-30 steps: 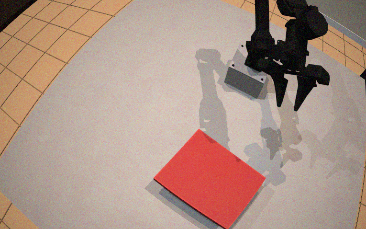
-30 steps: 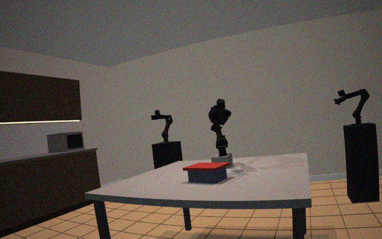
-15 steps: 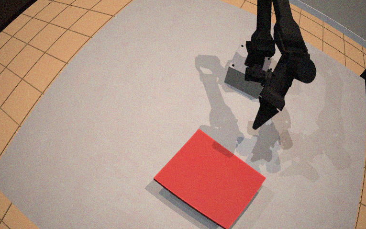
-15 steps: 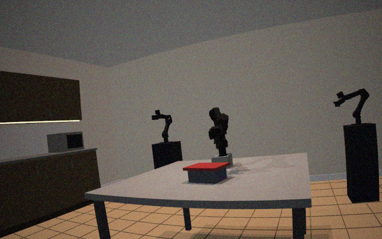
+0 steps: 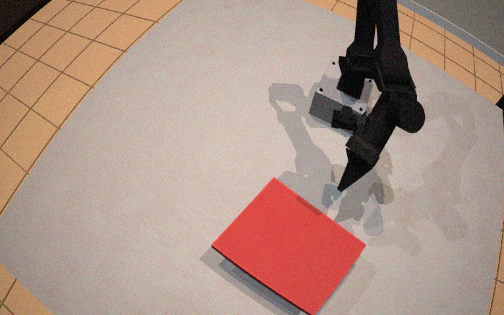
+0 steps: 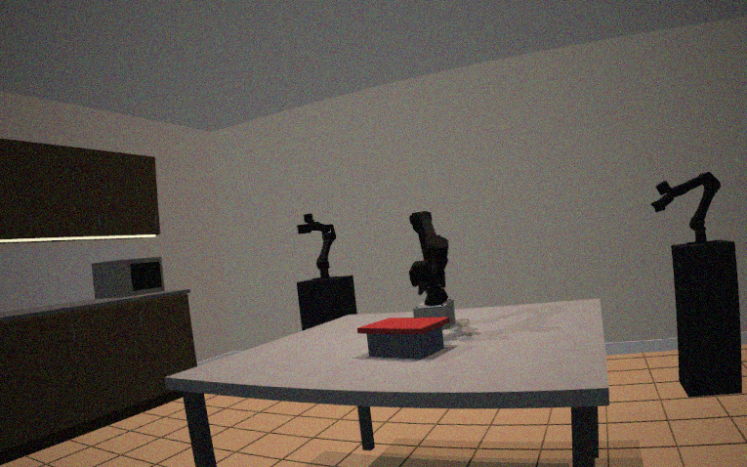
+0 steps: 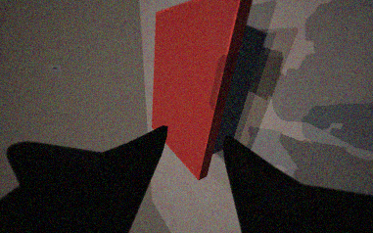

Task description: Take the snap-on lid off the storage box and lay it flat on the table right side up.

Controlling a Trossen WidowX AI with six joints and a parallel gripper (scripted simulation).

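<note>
Now: gripper tip 12 cm short of the lid, 3 cm to the left of it and 6 cm above it. Round my gripper tip: storage box 12 cm ahead, 3 cm to the right, 11 cm below.
</note>
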